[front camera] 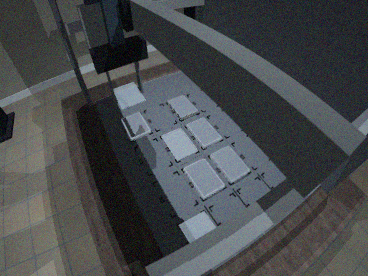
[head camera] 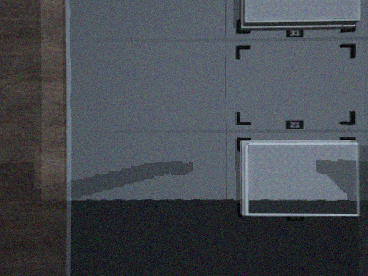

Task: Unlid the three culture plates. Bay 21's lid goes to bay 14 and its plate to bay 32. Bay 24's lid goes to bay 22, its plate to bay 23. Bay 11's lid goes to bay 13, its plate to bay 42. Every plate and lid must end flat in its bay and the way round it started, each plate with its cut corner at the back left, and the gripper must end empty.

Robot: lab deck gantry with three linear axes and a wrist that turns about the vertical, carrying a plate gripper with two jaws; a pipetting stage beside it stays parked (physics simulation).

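Places are measured from the robot's base along level axes (x ahead, y left, z up), in metres.
Pixels of known places: gripper, fingertip midpoint: (front camera: 128, 95); robot's base, origin of the base link: (front camera: 121, 120) (head camera: 240, 213).
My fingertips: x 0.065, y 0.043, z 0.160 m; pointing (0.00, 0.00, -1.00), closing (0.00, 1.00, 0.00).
For each thing: its top centre in the pictures, then the offset to it from my fingertips.
- pale lid, middle of its top: (front camera: 128, 94) 0.000 m left, 0.000 m ahead, 0.006 m up
- more plate, middle of its top: (front camera: 182, 105) 0.214 m left, 0.001 m back, 0.146 m down
My gripper (front camera: 128, 91) is at the back left, its jaws shut on a pale lid (front camera: 131, 98), held roughly level above bay 11. Below it the open plate (front camera: 136, 125) (head camera: 300, 177) sits in bay 11, partly in shadow. A lid (front camera: 180, 144) lies in bay 22. An open plate (front camera: 204, 132) sits in bay 32, and another plate (front camera: 204, 178) sits in bay 23. A lid (front camera: 198, 226) lies in bay 14 at the near end. The gripper does not show in the head view. The plates' cut corners are too blurred to tell.
One more plate (front camera: 183, 106) (head camera: 301, 10) sits in bay 31, and another (front camera: 230, 164) in bay 33. The gantry's broad beam (front camera: 250, 85) crosses the right side. Dark shadow covers the deck's left edge. A pale rail (front camera: 220, 250) runs along the near edge.
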